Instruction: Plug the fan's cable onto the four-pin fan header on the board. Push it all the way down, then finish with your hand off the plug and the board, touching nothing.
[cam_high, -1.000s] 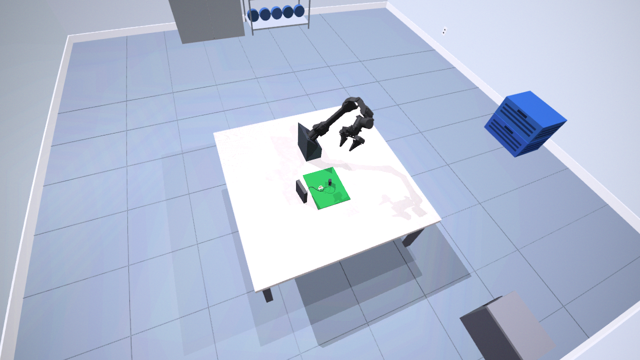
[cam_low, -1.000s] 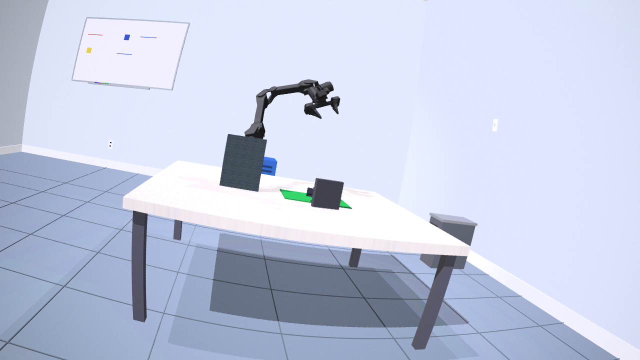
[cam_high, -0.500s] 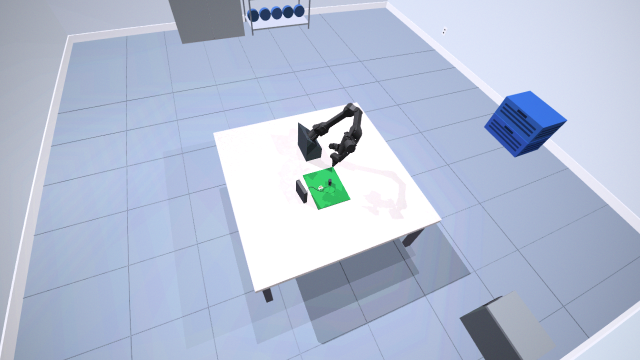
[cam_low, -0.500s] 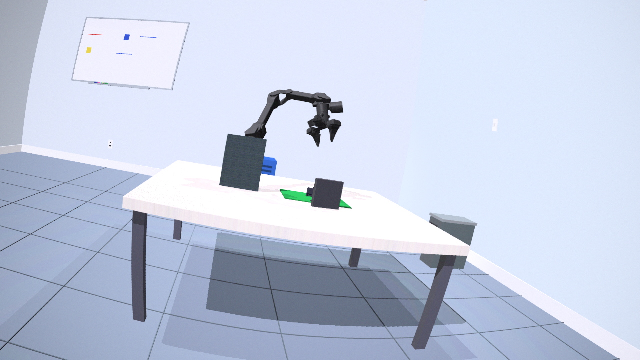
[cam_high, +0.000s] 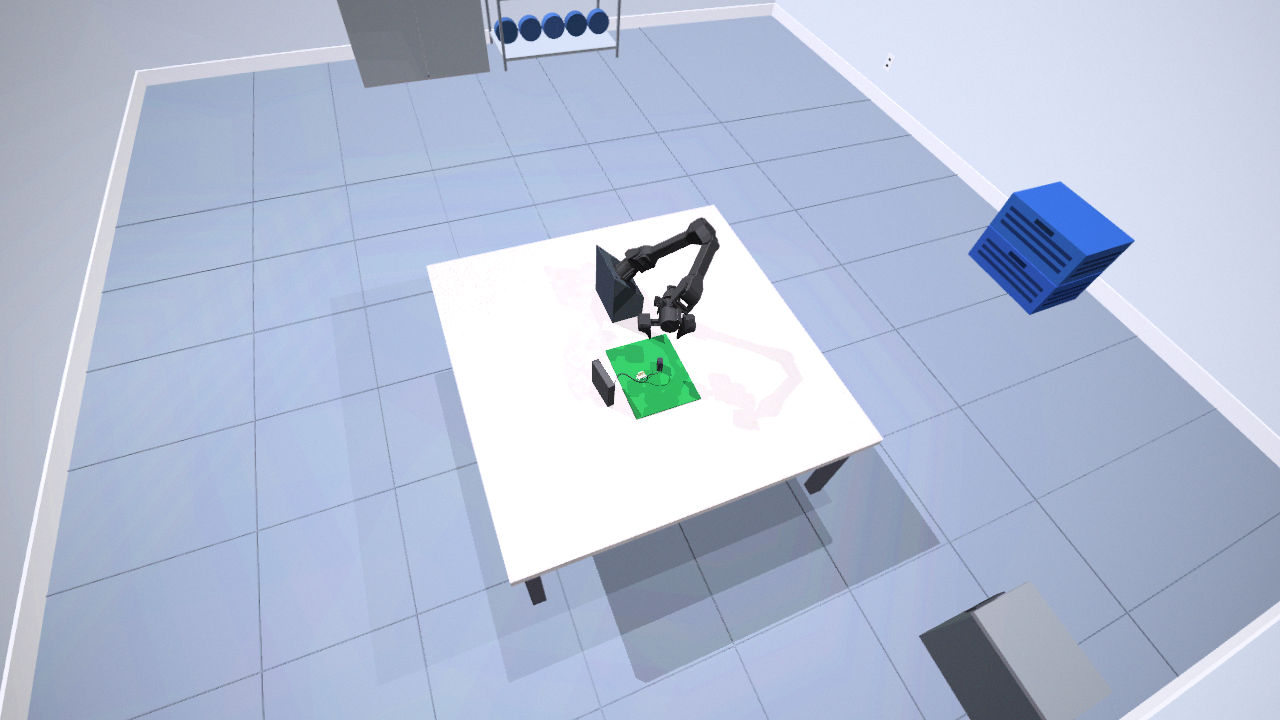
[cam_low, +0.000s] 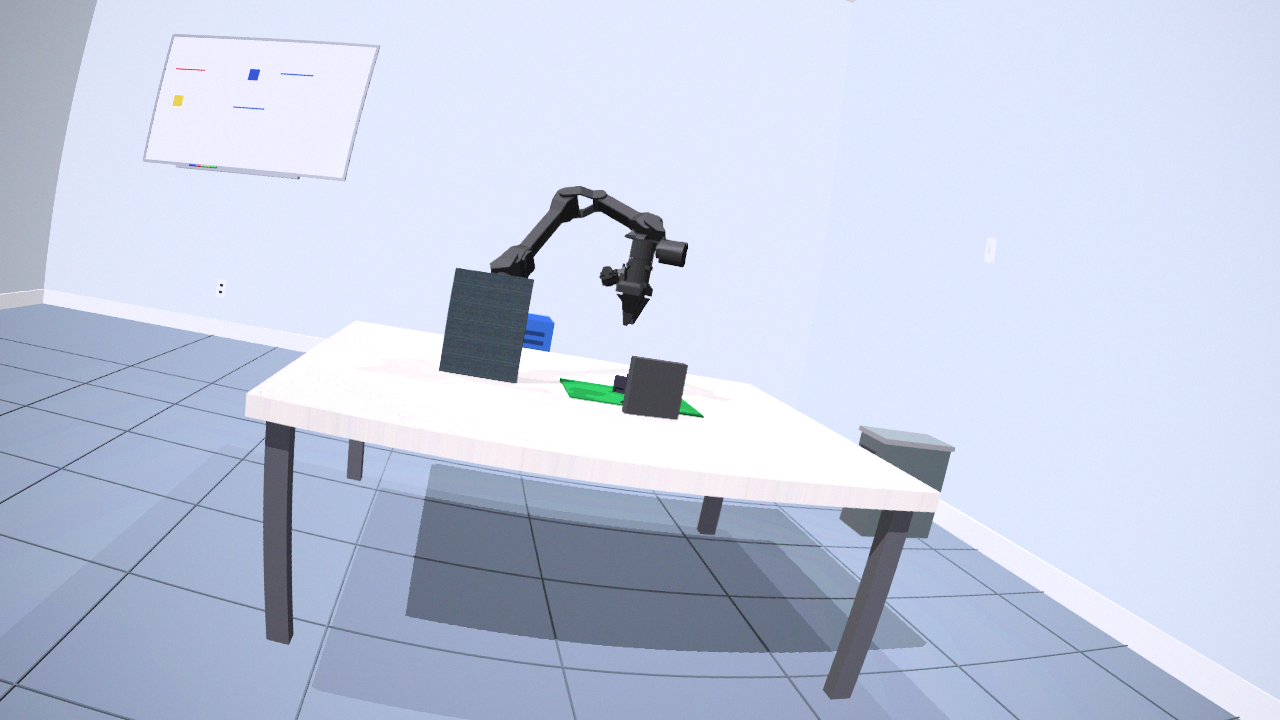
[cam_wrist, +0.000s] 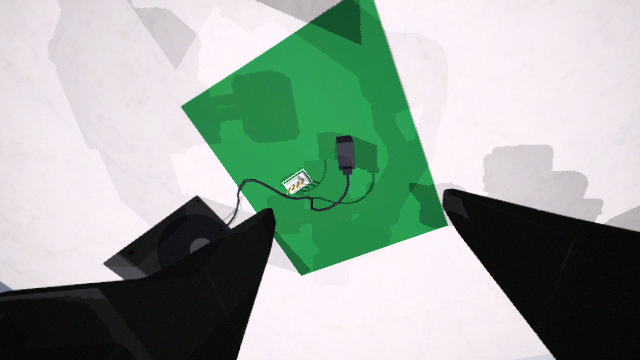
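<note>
Now: the dark fan plug 14 cm below my gripper tip and 1 cm ahead of it. From my gripper tip the other things lie so: dark fan (22 cm to the right, 10 cm below, 1 cm ahead); then green circuit board (18 cm below, 4 cm to the right, 2 cm ahead).
</note>
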